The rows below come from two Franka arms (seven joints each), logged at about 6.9 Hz.
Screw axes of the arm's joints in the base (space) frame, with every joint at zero. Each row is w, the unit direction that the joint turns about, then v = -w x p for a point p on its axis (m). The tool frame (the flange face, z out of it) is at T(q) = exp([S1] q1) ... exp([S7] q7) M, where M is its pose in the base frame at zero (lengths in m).
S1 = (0, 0, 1, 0, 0, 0)
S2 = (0, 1, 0, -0.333, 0, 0)
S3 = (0, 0, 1, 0, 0, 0)
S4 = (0, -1, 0, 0.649, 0, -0.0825)
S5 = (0, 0, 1, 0, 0, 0)
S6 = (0, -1, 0, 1.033, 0, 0)
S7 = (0, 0, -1, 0, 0.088, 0)
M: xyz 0.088 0 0.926 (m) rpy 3.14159 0 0 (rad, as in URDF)
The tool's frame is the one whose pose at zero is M.
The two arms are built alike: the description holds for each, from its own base.
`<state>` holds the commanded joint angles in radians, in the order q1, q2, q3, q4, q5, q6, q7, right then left.
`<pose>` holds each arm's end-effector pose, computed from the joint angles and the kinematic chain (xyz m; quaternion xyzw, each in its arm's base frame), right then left.
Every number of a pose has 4 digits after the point. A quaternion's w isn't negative.
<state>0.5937 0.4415 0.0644 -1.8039 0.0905 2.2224 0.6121 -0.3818 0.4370 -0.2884 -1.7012 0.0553 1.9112 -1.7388</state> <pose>0.5117 0.3953 0.2997 -0.9987 0.0078 0.0384 0.0331 0.5128 -0.3803 0.3333 -0.8581 -0.5015 0.0712 0.0840</pose>
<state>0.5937 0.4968 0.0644 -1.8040 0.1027 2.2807 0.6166 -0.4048 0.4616 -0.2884 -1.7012 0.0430 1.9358 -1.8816</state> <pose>0.5149 0.3972 0.2689 -0.9984 0.0168 0.0401 0.0375 0.5057 -0.3944 0.3197 -0.8245 -0.5545 0.0726 0.0867</pose>
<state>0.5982 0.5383 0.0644 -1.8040 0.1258 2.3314 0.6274 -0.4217 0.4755 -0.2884 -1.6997 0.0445 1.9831 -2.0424</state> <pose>0.5151 0.4007 0.2463 -0.9976 0.0304 0.0415 0.0461 0.5037 -0.4064 0.3148 -0.7832 -0.6141 0.0625 0.0752</pose>
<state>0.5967 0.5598 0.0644 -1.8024 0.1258 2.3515 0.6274 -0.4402 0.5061 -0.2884 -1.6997 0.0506 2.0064 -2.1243</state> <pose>0.5165 0.4001 0.2347 -0.9976 0.0325 0.0412 0.0460 0.4978 -0.4168 0.2972 -0.7634 -0.6379 0.0608 0.0809</pose>
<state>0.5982 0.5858 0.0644 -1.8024 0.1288 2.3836 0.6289 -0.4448 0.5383 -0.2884 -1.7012 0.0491 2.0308 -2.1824</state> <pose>0.5167 0.4009 0.2205 -0.9975 0.0353 0.0391 0.0481 0.4965 -0.4202 0.2779 -0.7448 -0.6587 0.0639 0.0861</pose>
